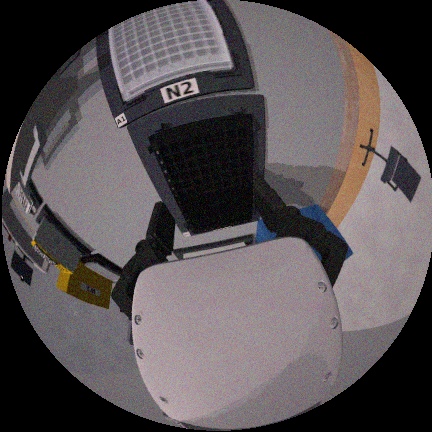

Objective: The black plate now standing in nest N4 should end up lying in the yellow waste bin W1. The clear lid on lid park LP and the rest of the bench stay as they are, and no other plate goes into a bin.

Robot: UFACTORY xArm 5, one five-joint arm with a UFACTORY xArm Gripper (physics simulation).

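Frame: origin at the arm's base, x ahead, y left, z up, level; centimetres.
Where they show: gripper, fingertip midpoint: (210,200).
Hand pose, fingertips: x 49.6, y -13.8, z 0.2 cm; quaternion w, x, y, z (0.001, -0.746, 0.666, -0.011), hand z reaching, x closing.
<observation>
After its pixels a point has its place.
The black plate (210,170) @[x 52.2, y -14.2, z -0.7 cm] sits in the dark nest (200,113) @[x 57.0, y -14.0, z -2.1 cm] just below N2; this nest's own label is out of sight. My gripper (210,200) @[x 49.6, y -13.8, z 0.2 cm] is open and empty, with one finger on each side of the plate's near end. Whether the fingers touch the plate or stand above it is hard to tell. The yellow waste bin (77,279) @[x 32.9, y 29.4, z 3.1 cm] W1 is at the lower left, beyond the left finger. The lid park and its clear lid cannot be made out with certainty.
A white plate (170,42) sits in nest N2 (215,82) @[x 59.6, y -15.4, z -2.1 cm] beyond the black plate. A blue bin (320,218) @[x 42.4, y -32.6, z 0.3 cm] is partly hidden behind the right finger. A pale-topped holder (215,248) @[x 36.1, y -13.5, z -2.3 cm] lies between the nest and gripper body. A wooden strip (368,95) runs along the right.
</observation>
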